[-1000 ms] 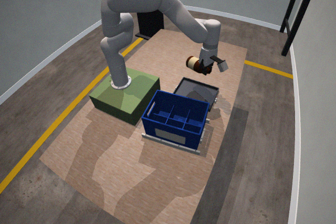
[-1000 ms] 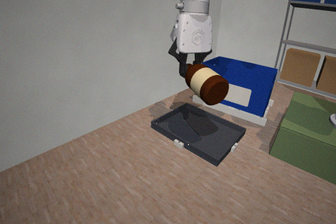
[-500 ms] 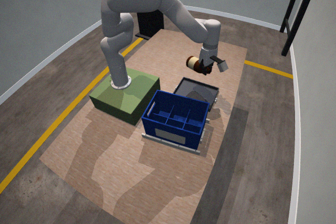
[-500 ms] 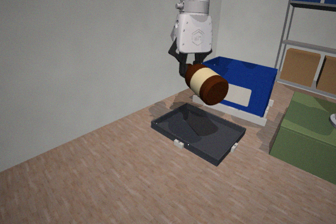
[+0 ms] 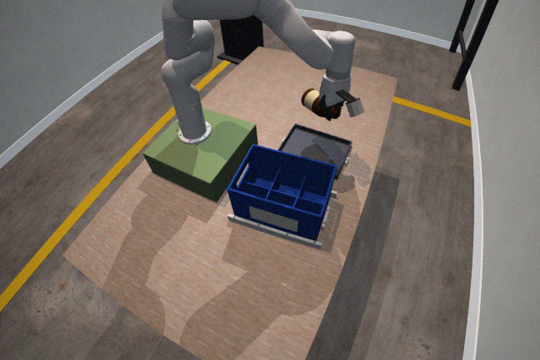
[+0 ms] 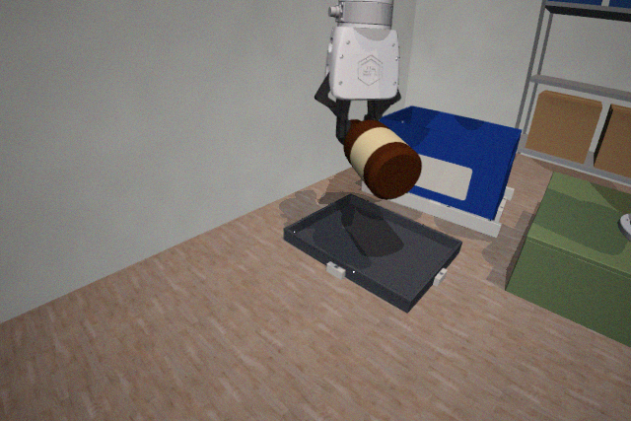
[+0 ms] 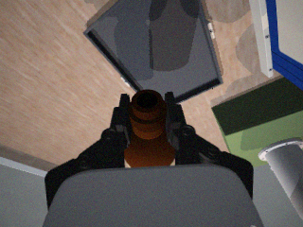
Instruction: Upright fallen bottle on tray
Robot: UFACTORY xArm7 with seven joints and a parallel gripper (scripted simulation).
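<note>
The brown bottle lies 50 mm behind my hand, 20 mm to the left of it and 10 mm below it. From my hand the other things lie so: dark grey tray (40 mm behind, 20 mm to the right, 190 mm below); blue crate (10 mm ahead, 300 mm to the right, 120 mm below).
</note>
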